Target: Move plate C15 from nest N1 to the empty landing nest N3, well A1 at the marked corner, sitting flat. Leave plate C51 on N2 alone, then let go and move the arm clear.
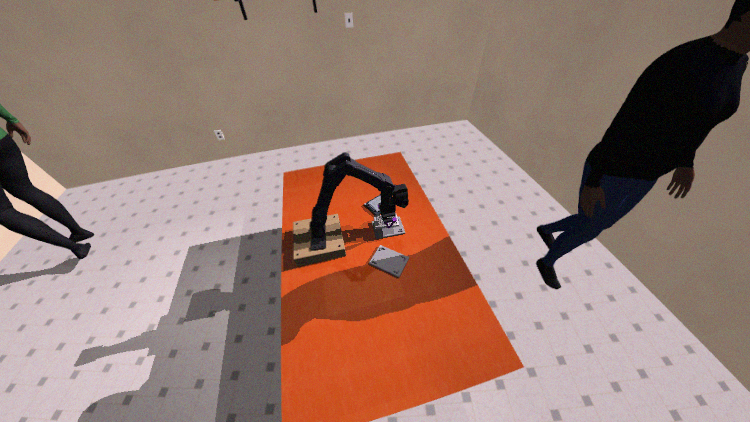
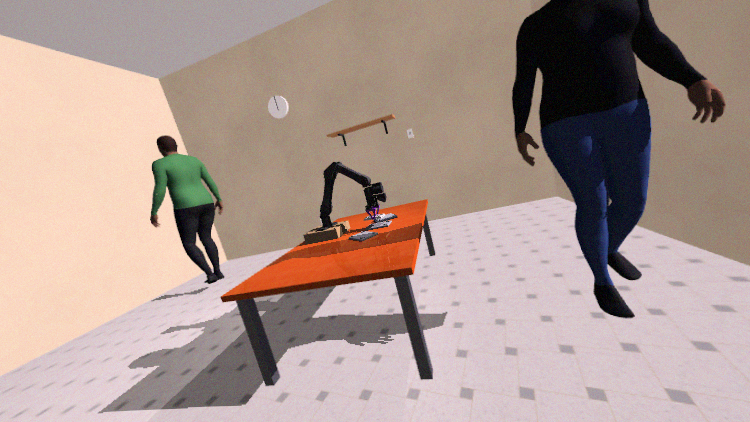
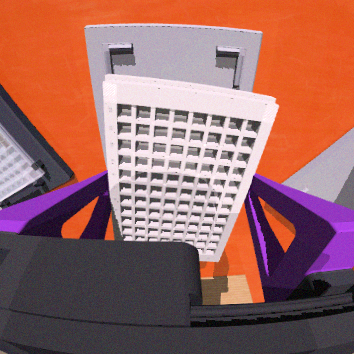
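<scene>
Plate C15 (image 3: 185, 150), a white deep-well plate, is between the purple fingers of my gripper (image 3: 178, 177) (image 1: 389, 221) (image 2: 372, 215), which is shut on it. It hangs low over the middle grey nest (image 3: 172, 65) (image 1: 397, 231) (image 2: 381, 224). The nest's far end, with two corner brackets, shows beyond the plate; the near end is hidden, and I cannot tell if they touch. Plate C51 (image 3: 12, 167), clear, sits in the dark nest (image 3: 30, 135) at the left. Another grey nest (image 3: 325, 167) (image 1: 388, 260) (image 2: 363, 236) has no plate. The nest labels and the A1 mark cannot be read.
The arm stands on a wooden base block (image 1: 331, 251) (image 2: 322, 234) on the orange table (image 1: 398, 341) (image 2: 335, 267). A person in black and blue (image 1: 645, 120) (image 2: 592, 104) stands beyond the table at the right. A person in green (image 2: 183, 181) is at the left.
</scene>
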